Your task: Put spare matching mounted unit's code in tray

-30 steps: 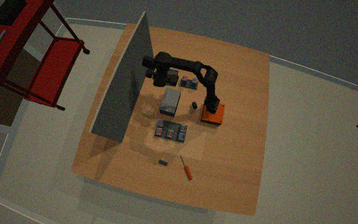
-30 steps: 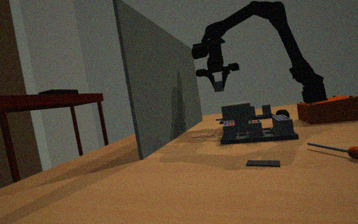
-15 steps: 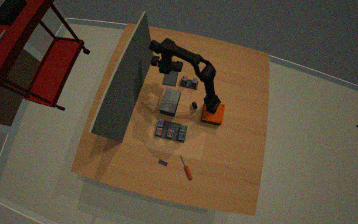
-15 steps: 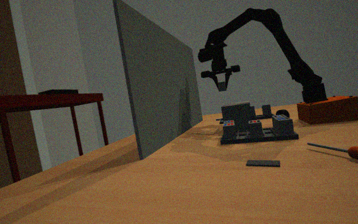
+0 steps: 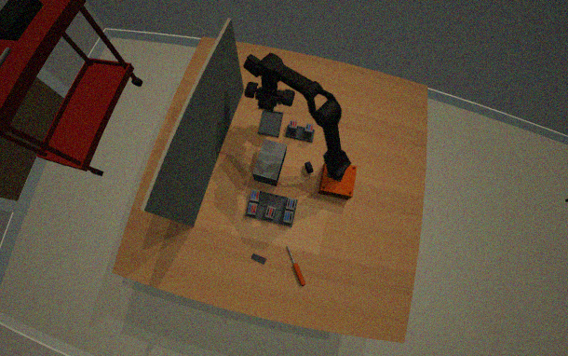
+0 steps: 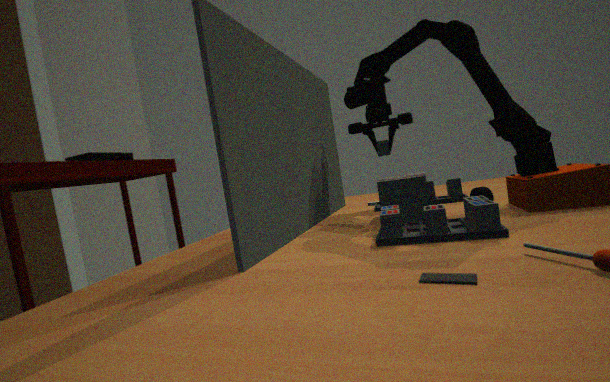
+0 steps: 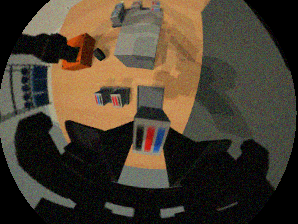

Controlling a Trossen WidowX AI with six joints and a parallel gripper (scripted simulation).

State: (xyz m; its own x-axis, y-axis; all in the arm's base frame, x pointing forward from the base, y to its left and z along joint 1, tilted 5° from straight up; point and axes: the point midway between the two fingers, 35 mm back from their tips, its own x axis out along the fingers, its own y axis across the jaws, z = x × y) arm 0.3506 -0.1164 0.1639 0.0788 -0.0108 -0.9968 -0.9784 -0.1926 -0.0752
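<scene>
My gripper tip is 16 cm above the flat grey tray. Round my gripper tip: spare part 2 cm above; grey box-shaped mounted unit 20 cm to the left, 12 cm below, 9 cm behind; tall grey panel 23 cm to the left, 15 cm ahead, 6 cm above.
</scene>
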